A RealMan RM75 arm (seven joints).
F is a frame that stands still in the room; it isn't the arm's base.
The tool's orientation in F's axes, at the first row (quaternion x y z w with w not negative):
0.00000, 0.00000, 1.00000, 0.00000
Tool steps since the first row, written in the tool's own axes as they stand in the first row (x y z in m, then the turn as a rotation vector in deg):
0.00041, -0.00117, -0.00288, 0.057, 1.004, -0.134
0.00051, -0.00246, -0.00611, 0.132, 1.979, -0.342
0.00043, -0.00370, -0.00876, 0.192, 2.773, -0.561
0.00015, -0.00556, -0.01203, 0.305, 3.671, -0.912
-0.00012, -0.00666, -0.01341, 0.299, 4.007, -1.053
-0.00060, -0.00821, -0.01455, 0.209, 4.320, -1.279
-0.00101, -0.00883, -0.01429, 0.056, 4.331, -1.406
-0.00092, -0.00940, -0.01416, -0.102, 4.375, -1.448
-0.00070, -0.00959, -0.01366, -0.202, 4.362, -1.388
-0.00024, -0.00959, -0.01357, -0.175, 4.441, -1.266
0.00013, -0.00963, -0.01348, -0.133, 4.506, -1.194
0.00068, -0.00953, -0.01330, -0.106, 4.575, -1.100
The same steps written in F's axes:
-0.00041, 0.00117, -0.00288, -0.057, -1.004, -0.134
-0.00051, 0.00246, -0.00611, -0.132, -1.979, -0.342
-0.00043, 0.00370, -0.00876, -0.192, -2.773, -0.561
-0.00015, 0.00556, -0.01203, -0.305, -3.671, -0.912
0.00012, 0.00666, -0.01341, -0.299, -4.007, -1.053
0.00060, 0.00821, -0.01455, -0.209, -4.320, -1.279
0.00101, 0.00883, -0.01429, -0.056, -4.331, -1.406
0.00092, 0.00940, -0.01416, 0.102, -4.375, -1.448
0.00070, 0.00959, -0.01366, 0.202, -4.362, -1.388
0.00024, 0.00959, -0.01357, 0.175, -4.441, -1.266
-0.00013, 0.00963, -0.01348, 0.133, -4.506, -1.194
-0.00068, 0.00953, -0.01330, 0.106, -4.575, -1.100

